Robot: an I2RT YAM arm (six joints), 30 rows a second.
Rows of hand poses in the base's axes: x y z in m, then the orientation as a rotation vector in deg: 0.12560, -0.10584, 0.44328, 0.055, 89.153, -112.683; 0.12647, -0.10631, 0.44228, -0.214, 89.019, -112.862; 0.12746, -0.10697, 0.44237, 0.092, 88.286, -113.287; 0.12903, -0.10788, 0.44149, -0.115, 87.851, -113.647; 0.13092, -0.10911, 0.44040, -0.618, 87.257, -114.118; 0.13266, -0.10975, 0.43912, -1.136, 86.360, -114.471; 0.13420, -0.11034, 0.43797, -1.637, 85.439, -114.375; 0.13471, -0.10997, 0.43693, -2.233, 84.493, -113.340; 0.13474, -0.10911, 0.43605, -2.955, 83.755, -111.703; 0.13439, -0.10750, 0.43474, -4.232, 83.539, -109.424; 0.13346, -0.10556, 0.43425, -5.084, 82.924, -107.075
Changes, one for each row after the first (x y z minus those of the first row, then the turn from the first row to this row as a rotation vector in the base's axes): 0.00087, -0.00047, -0.00100, -0.219, 0.148, 0.043; 0.00186, -0.00113, -0.00091, -0.751, -0.254, -0.123; 0.00343, -0.00204, -0.00179, -1.206, -0.231, -0.127; 0.00532, -0.00327, -0.00288, -1.871, -0.082, -0.021; 0.00706, -0.00391, -0.00416, -2.661, -0.123, 0.282; 0.00860, -0.00450, -0.00531, -3.266, -0.353, 0.903; 0.00911, -0.00413, -0.00635, -3.499, -0.894, 2.248; 0.00914, -0.00327, -0.00723, -3.378, -1.473, 4.009; 0.00879, -0.00166, -0.00854, -2.796, -1.680, 6.290; 0.00786, 0.00028, -0.00903, -2.303, -2.350, 8.580
